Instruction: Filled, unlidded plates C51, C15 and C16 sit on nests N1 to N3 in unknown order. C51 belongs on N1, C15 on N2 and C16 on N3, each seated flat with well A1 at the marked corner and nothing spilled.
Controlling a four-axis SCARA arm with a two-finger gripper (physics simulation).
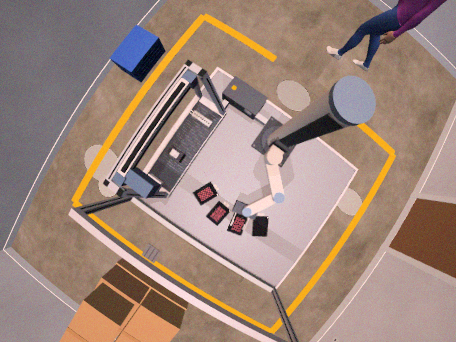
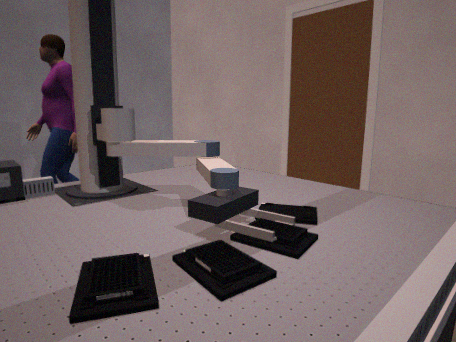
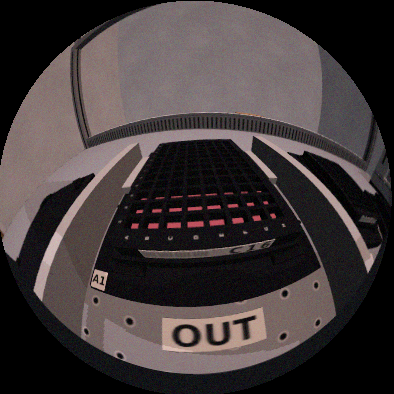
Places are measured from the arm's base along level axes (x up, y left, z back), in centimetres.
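Pixels of known places: gripper, fingertip midpoint: point(image 1: 236, 227) point(image 2: 284, 228) point(image 3: 196, 145); arm's base, link origin: point(image 2: 103, 193).
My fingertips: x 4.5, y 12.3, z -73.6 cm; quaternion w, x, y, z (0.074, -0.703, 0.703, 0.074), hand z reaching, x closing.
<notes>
Ahead of a thing's pixels: the offset from my fingertips to its top centre. "spot": to the spot under its first point.
Plate C16 {dx -0.4, dy -0.5, dz +2.4 cm} point(image 1: 238, 224) point(image 2: 287, 231) point(image 3: 195, 190) has red-filled wells and lies low and about level at the nest {dx -1.6, dy -0.6, dz +2.3 cm} point(image 2: 297, 249) point(image 3: 210, 287) marked OUT. Its lettered row A is on the same side as the nest's A1 tag {spot: dx -2.0, dy +3.1, dz +10.8 cm} point(image 3: 99, 279). Full seating is not clear. My gripper point(image 1: 239, 220) point(image 2: 283, 228) point(image 3: 196, 145) is shut on it, fingers along both long sides. Two other filled plates sit on nests: one farthest from this plate {dx -0.6, dy -35.1, dz +7.9 cm} point(image 1: 205, 193) point(image 2: 116, 274), one between point(image 1: 218, 213) point(image 2: 222, 260). Their names and nest labels are unreadable.
A fourth, plate-less black nest {dx -1.4, dy +15.6, dz +10.6 cm} point(image 1: 260, 226) point(image 2: 307, 215) point(image 3: 50, 212) lies beside the held plate. A gantry machine point(image 1: 150, 130) borders the table, with a grey box point(image 1: 244, 97) point(image 2: 9, 181) by the arm's column point(image 1: 312, 122) point(image 2: 85, 100). A person point(image 1: 372, 35) point(image 2: 57, 100) stands beyond.
</notes>
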